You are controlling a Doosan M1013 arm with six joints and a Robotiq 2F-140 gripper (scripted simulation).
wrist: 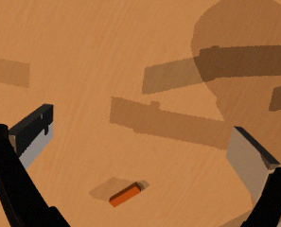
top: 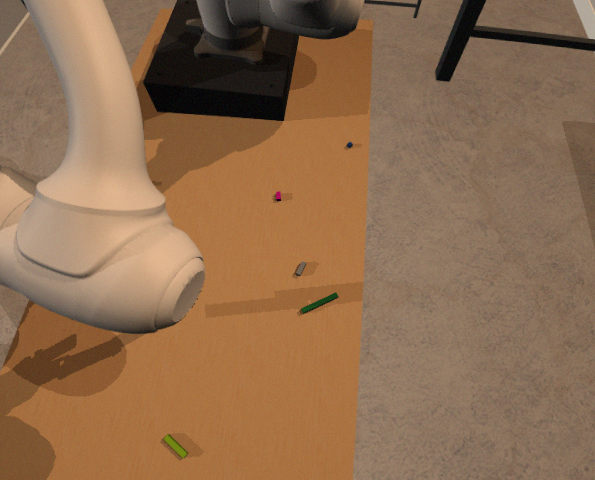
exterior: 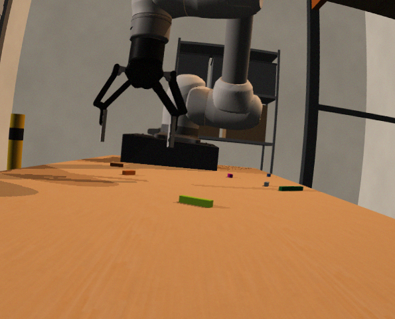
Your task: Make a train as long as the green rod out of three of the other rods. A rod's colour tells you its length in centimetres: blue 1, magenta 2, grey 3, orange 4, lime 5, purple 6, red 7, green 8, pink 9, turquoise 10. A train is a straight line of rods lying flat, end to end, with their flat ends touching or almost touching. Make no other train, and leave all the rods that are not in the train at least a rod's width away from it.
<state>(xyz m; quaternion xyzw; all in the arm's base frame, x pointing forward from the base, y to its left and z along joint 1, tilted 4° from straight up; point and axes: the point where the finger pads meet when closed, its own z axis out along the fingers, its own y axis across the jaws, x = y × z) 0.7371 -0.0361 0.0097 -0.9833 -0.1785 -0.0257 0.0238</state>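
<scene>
Now: the blue rod 49 cm behind my hand, 38 cm to the left of it and 8 cm below it. From my hand the other things lie so: green rod: 36 cm to the left, 8 cm below, 8 cm behind; then lime rod: 22 cm ahead, 13 cm to the left, 8 cm below; then grey rod: 31 cm to the left, 15 cm behind, 8 cm below.
</scene>
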